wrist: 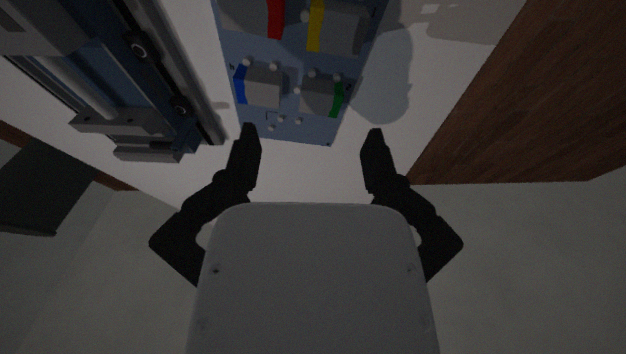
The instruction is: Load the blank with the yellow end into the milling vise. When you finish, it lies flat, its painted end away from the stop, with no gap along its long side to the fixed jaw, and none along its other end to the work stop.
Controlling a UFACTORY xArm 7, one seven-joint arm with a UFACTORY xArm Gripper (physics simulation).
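Note:
The grey blank with the yellow end (340,31) lies on the blue plate (300,134) at the top of the view, its yellow end to the left. My gripper (312,138) is wide open and empty, its fingertips in front of the plate's near edge in the view. The milling vise (145,90) is at the upper left, and part of it is cut off by the view's edge. Its work stop and which jaw is the fixed one cannot be told for sure here.
On the same plate are a blank with a red end (250,17), a blank with a blue end (261,86) and a blank with a green end (320,96), among small round pins. A brown wooden surface (525,110) is at the right. A dark panel (45,185) is at the lower left.

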